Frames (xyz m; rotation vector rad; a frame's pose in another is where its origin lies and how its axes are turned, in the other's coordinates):
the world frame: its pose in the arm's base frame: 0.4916 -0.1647 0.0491 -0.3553 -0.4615 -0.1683
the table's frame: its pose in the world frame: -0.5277 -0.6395 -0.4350 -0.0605 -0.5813 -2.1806
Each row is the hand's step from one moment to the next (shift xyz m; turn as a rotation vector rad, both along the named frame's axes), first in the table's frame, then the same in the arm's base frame.
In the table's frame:
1: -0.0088 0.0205 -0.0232 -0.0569 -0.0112 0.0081
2: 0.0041 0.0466 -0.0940 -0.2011 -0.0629 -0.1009
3: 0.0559 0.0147 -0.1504 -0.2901 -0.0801 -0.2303
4: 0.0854 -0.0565 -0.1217 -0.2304 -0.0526 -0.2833
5: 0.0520 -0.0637 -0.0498 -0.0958 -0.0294 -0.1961
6: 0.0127 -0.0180 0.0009 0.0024 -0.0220 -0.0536
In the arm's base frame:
1: 0.0245 -0.0206 0.0032 0.0397 0.0413 -0.0121
2: 0.0520 -0.0904 -0.0121 0.1829 0.0596 -0.1326
3: 0.0190 -0.1472 -0.0627 0.3016 0.0192 -0.2287
4: -0.0446 -0.1133 -0.1023 0.2837 -0.0633 -0.2272
5: -0.0482 -0.0393 -0.0733 0.1462 -0.0811 -0.1434
6: -0.0179 0.0010 -0.0128 0.0108 -0.0320 -0.0471

